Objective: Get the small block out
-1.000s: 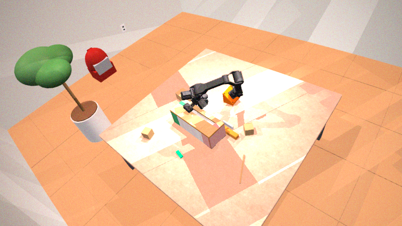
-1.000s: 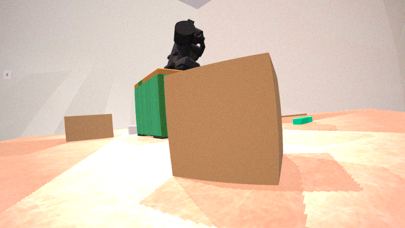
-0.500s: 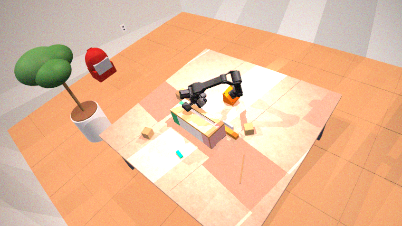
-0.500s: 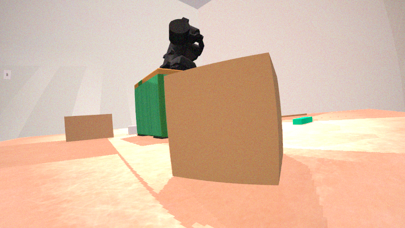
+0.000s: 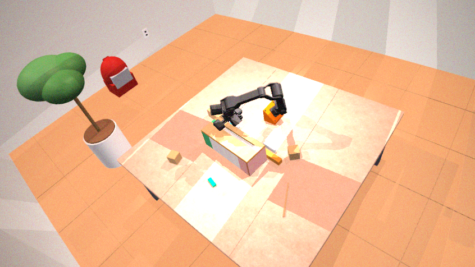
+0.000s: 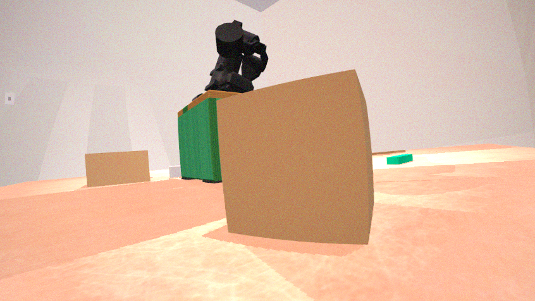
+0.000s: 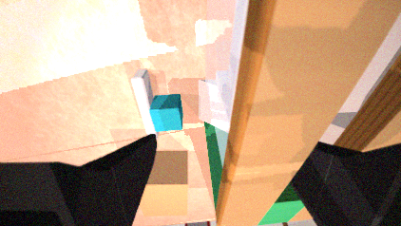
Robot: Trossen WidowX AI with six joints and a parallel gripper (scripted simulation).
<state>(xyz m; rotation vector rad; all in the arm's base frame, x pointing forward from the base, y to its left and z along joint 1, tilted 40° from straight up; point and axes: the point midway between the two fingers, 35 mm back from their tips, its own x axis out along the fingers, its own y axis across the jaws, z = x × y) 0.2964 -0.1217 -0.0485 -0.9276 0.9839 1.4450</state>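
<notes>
Right now the cyan block is 70 mm below my gripper tip, 40 mm behind it and 30 mm to the right of it. The rest, counted from my gripper tip: box (120 mm to the left, 40 mm ahead, 30 mm below); tan slab (180 mm to the right, 70 mm behind, 60 mm below); orange bar (280 mm to the left, 70 mm below, 20 mm behind).
</notes>
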